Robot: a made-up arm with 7 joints. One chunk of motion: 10 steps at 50 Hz.
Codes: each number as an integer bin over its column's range. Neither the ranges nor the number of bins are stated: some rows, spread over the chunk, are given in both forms.
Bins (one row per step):
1: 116 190 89 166 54 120 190
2: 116 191 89 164 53 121 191
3: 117 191 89 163 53 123 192
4: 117 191 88 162 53 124 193
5: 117 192 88 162 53 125 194
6: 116 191 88 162 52 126 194
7: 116 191 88 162 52 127 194
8: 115 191 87 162 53 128 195
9: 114 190 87 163 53 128 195
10: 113 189 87 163 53 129 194
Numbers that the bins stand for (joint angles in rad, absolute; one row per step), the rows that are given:
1: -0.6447 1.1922 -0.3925 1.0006 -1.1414 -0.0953 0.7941
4: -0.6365 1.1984 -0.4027 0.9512 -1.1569 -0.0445 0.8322
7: -0.6447 1.1984 -0.4027 0.9512 -1.1725 -0.0064 0.8449
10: -0.6694 1.1859 -0.4129 0.9635 -1.1569 0.0191 0.8449
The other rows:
2: -0.6447 1.1984 -0.3925 0.9759 -1.1569 -0.0826 0.8068
3: -0.6365 1.1984 -0.3925 0.9635 -1.1569 -0.0572 0.8195
5: -0.6365 1.2047 -0.4027 0.9512 -1.1569 -0.0318 0.8449
6: -0.6447 1.1984 -0.4027 0.9512 -1.1725 -0.0191 0.8449
8: -0.6529 1.1984 -0.4129 0.9512 -1.1569 0.0064 0.8576
9: -0.6612 1.1922 -0.4129 0.9635 -1.1569 0.0064 0.8576

